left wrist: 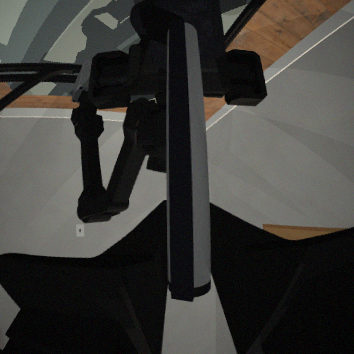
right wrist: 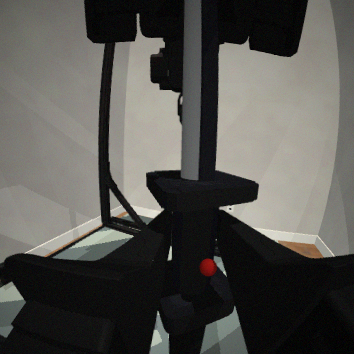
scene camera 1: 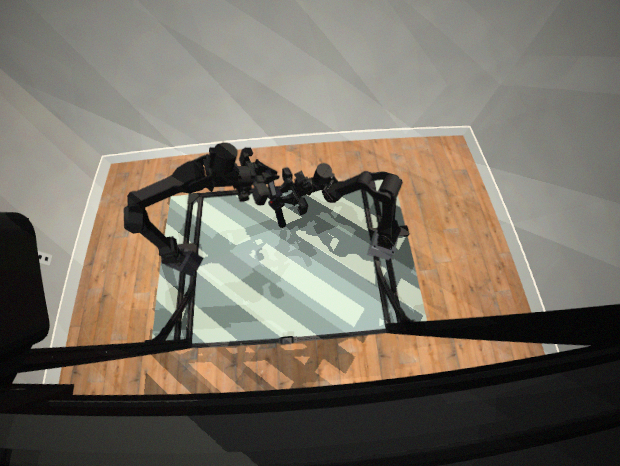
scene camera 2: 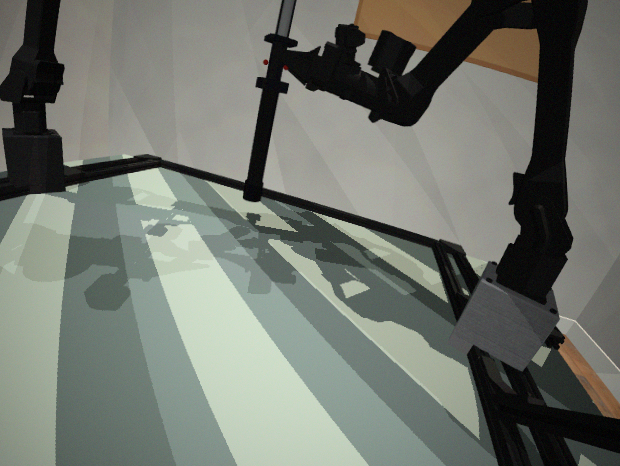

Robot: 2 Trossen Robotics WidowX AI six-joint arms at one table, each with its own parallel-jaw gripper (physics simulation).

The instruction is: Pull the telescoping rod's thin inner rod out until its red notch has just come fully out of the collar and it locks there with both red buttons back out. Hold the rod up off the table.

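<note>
The telescoping rod's black outer tube (scene camera 1: pixel 280 216) (scene camera 2: pixel 261 140) slants steeply, its lower end above the table. Its grey-and-black inner rod (scene camera 2: pixel 286 19) (left wrist: pixel 200 150) (right wrist: pixel 191 100) rises out of the collar's flange (right wrist: pixel 200 191). Red buttons (scene camera 2: pixel 265 62) (right wrist: pixel 208 267) protrude from the collar; scene camera 2 shows one on each side. No red notch can be made out on the inner rod. My left gripper (left wrist: pixel 182 205) is shut on the inner rod near its black-capped end. My right gripper (scene camera 2: pixel 280 61) (right wrist: pixel 193 215) is shut on the collar between its two flanges.
Both arms reach in from the sides at the far side of the glass table (scene camera 1: pixel 300 300), close together around the rod. A black frame (scene camera 2: pixel 350 214) borders the table. Striped light and arm shadows lie on its top.
</note>
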